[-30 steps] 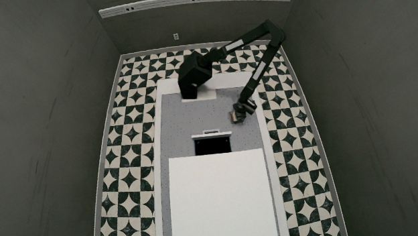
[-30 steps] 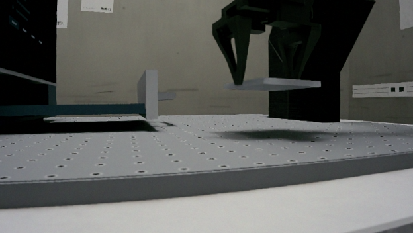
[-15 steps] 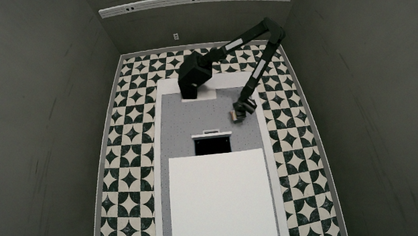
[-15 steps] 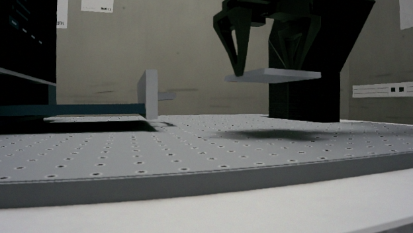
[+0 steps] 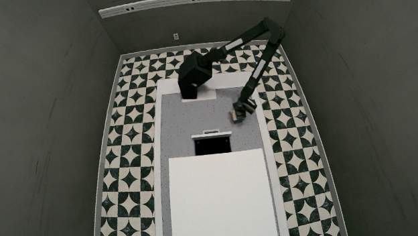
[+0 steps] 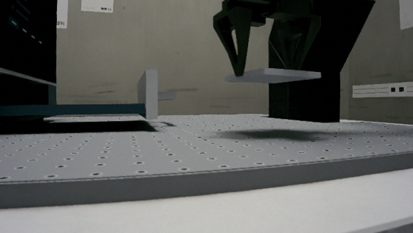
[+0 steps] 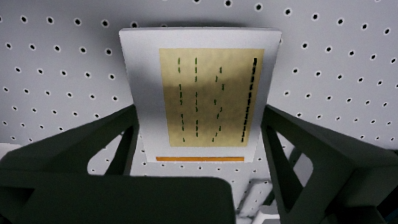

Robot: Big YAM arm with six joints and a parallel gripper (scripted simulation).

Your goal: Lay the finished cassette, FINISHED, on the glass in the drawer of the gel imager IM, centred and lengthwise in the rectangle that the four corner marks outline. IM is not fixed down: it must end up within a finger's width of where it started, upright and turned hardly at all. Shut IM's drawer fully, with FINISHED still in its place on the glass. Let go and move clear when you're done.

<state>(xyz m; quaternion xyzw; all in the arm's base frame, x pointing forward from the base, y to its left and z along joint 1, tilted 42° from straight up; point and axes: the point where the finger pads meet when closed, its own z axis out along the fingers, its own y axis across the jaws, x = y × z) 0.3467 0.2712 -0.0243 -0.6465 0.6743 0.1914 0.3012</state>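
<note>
The cassette FINISHED is 1 cm below my hand. The rest, counted from my hand: drawer (23 cm ahead, 23 cm to the right, 4 cm below).
</note>
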